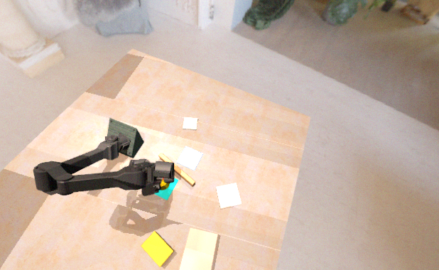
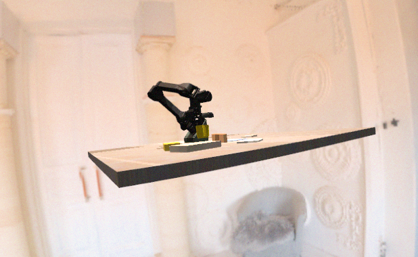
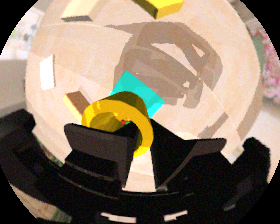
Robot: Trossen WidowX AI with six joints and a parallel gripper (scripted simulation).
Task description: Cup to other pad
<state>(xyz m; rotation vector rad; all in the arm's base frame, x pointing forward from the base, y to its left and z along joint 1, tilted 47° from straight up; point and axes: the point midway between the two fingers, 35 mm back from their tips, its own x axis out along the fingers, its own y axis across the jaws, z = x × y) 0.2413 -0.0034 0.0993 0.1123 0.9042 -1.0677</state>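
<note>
My gripper tip is 20 mm short of the cyan pad, 20 mm to the right of it and 70 mm above it. The rest, counted from my gripper tip: wooden bar (30 mm ahead, 110 mm to the left, 50 mm below); pale blue pad (50 mm ahead, 200 mm to the left, 70 mm below); cup (20 mm ahead, 20 mm to the left).
</note>
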